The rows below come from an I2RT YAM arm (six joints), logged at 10 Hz.
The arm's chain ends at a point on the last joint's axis. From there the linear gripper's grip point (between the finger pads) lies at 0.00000 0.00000 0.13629 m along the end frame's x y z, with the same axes.
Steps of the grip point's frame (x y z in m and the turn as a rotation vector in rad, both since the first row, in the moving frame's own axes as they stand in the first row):
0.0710 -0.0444 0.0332 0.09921 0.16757 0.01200
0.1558 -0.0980 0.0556 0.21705 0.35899 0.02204
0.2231 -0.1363 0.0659 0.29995 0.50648 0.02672
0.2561 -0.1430 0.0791 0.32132 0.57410 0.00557
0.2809 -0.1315 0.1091 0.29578 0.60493 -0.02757
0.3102 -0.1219 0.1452 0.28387 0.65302 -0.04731
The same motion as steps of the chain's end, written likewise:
0.0482 -0.0311 0.0358 0.09921 0.16757 0.01200
0.1080 -0.0698 0.0674 0.21705 0.35899 0.02204
0.1575 -0.0986 0.0888 0.29995 0.50648 0.02672
0.1833 -0.1025 0.1075 0.32132 0.57410 0.00557
0.2051 -0.0931 0.1388 0.29578 0.60493 -0.02757
0.2294 -0.0844 0.1783 0.28387 0.65302 -0.04731

